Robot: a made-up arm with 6 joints.
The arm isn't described. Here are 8 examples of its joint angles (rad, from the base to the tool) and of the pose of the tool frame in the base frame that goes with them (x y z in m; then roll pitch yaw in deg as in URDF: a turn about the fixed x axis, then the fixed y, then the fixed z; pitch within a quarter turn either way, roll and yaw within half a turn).
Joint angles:
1: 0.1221 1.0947 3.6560 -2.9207 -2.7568 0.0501
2: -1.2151 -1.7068 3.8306 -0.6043 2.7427 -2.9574
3: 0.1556 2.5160 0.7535 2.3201 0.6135 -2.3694
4: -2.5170 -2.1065 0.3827 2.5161 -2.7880 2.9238
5: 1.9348 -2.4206 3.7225 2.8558 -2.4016 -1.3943
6: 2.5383 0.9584 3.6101 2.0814 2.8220 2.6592
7: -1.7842 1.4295 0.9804 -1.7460 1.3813 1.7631
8: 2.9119 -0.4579 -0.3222 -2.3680 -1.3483 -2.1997
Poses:
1: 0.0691 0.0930 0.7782 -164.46 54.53 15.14
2: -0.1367 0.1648 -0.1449 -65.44 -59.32 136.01
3: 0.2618 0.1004 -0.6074 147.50 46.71 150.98
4: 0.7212 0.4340 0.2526 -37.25 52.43 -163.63
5: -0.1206 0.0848 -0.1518 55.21 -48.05 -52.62
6: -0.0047 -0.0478 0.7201 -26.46 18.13 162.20
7: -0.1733 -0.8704 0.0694 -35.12 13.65 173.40
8: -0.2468 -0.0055 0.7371 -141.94 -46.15 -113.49
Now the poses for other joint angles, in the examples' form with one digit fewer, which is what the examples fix.
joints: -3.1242 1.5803 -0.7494 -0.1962 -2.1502 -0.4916
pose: -0.184 0.081 -0.055 -122.4 -74.2 -35.7
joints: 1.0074 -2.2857 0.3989 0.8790 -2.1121 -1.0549
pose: -0.398 -0.732 0.082 106.2 -15.3 14.6
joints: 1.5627 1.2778 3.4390 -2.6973 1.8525 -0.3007
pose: -0.076 0.265 0.827 -148.5 -14.6 64.3
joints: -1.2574 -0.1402 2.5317 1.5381 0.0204 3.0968
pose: -0.164 0.496 0.914 -85.0 -26.9 106.6
